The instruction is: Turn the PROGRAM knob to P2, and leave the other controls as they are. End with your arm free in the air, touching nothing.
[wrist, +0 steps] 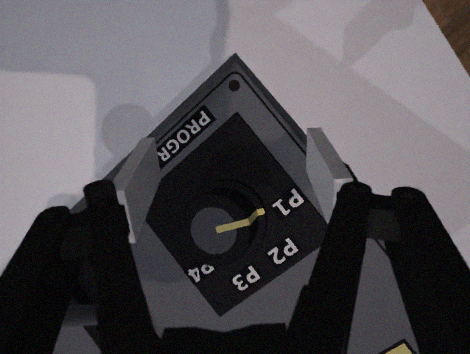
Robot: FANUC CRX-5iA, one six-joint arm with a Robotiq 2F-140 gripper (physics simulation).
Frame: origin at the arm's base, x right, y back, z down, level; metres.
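Seen in the pictures: gripper, fingertip midpoint: (231,154).
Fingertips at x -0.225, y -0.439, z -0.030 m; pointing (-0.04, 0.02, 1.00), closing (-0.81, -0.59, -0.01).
Pixels of each thing's top centre, then the offset from my fingertips to it. "*": a spot on its surface instead. Level surfaces: height alone.
- PROGRAM knob, top centre: (213,235) dx +0.034, dy -0.024, dz -0.027 m
- black square dial plate, surface spot: (227,145) * dx +0.003, dy +0.000, dz +0.021 m
- P1 label, surface spot: (288,201) * dx -0.007, dy -0.048, dz +0.001 m
- P2 label, surface spot: (283,251) * dx +0.015, dy -0.070, dz -0.009 m
- P3 label, surface spot: (246,278) * dx +0.047, dy -0.072, dz -0.009 m
- partly covered P4 label, surface spot: (200,273) * dx +0.073, dy -0.054, dz +0.000 m
- PROGRAM label, top centre: (171,148) dx +0.036, dy +0.021, dz +0.030 m
- dark screw, top centre: (234,86) dx -0.023, dy +0.026, dz +0.032 m
- yellow patch, surface spot: (400,348) * dx -0.009, dy -0.154, dz -0.042 m
- pale surface, surface height: dz +0.098 m
The PROGRAM knob (214,231) is a dark round knob with a grey top face and a yellow pointer line, in the middle of the wrist view. It stands on a black square dial plate (227,145). Its pointer (234,225) is turned toward the P1 label (288,201). The P2 label (283,251), P3 label (246,278) and partly covered P4 label (200,273) follow around the dial. My gripper (231,154) is open, with one pad on each side of the knob and wide gaps between. The height of the pads over the panel is hard to tell.
The grey panel (272,135) carries the dial plate, a PROGRAM label (185,135) partly hidden by the left finger, and a dark screw (234,85) near its corner. Part of a yellow patch (400,348) shows at the lower right. A pale surface (310,65) surrounds the panel, with wooden floor (457,30) beyond.
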